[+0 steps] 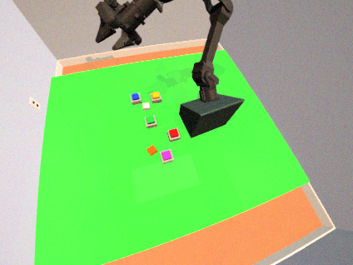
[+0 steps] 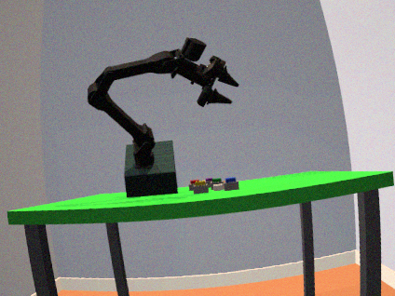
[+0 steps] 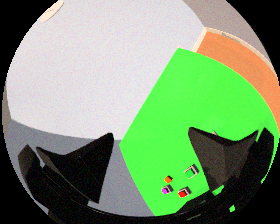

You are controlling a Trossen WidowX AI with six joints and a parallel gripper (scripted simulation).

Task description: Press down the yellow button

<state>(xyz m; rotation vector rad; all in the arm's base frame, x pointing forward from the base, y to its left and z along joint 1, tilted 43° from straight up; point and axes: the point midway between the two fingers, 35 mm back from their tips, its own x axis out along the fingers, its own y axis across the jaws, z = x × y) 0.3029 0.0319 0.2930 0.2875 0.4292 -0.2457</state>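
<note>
The yellow button is 280 mm below my gripper tip, 150 mm behind it and 20 mm to the left of it. The rest, counted from my gripper tip: green button (280 mm below, 160 mm to the left, 90 mm behind); blue button (280 mm below, 50 mm behind, 10 mm to the left); white block (300 mm below, 90 mm behind, 60 mm to the left).
</note>
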